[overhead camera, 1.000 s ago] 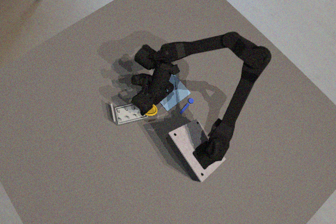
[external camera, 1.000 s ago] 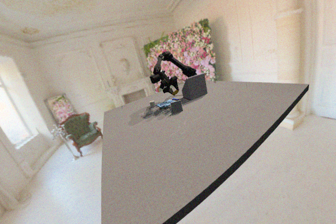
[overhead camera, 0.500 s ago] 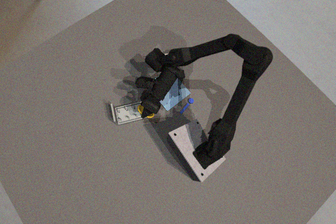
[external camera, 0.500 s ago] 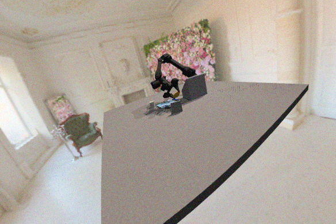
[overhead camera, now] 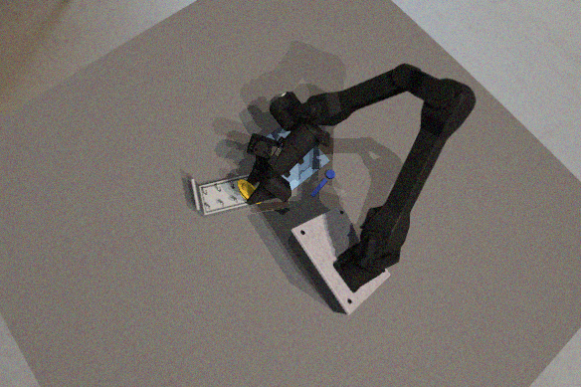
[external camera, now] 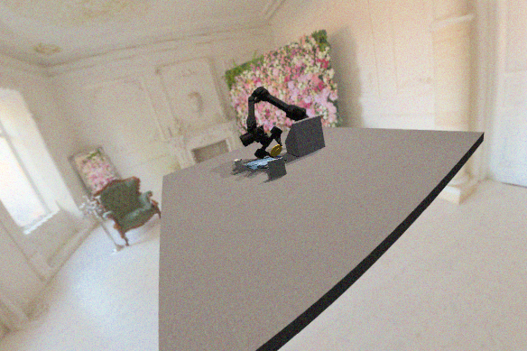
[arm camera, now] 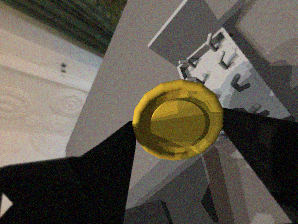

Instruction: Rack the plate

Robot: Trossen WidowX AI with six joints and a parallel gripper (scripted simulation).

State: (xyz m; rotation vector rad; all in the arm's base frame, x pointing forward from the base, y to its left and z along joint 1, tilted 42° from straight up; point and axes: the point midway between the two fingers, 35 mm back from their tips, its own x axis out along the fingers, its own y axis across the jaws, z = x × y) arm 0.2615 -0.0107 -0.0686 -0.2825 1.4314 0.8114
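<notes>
The grey dish rack is 60 mm below my gripper tip, 40 mm ahead of it and 30 mm to the left of it. Round my gripper tip: yellow plate 10 mm to the right; blue spoon 180 mm to the right, 70 mm below, 60 mm behind; light blue mat 150 mm to the right, 80 mm below, 40 mm ahead.
</notes>
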